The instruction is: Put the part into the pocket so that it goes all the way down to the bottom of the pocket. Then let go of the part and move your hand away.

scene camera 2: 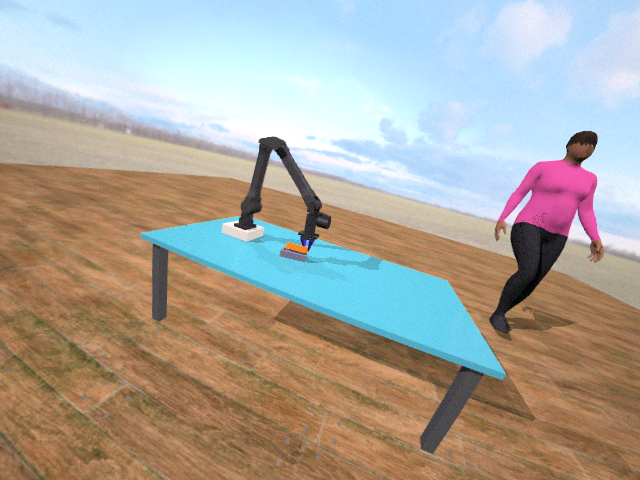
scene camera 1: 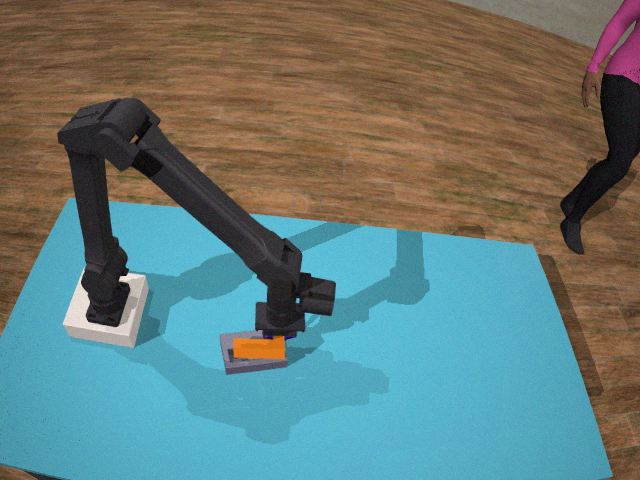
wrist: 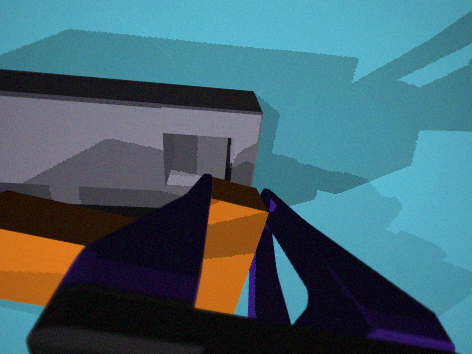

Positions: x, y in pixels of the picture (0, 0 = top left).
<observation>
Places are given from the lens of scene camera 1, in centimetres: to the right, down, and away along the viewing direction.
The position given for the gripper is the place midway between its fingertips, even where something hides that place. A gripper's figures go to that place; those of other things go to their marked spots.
gripper (scene camera 1: 278, 337): -9, 22, 98
orange L-shaped block (scene camera 1: 243, 348): -16, 23, 91
grey pocket block (scene camera 1: 233, 365): -19, 27, 92
</observation>
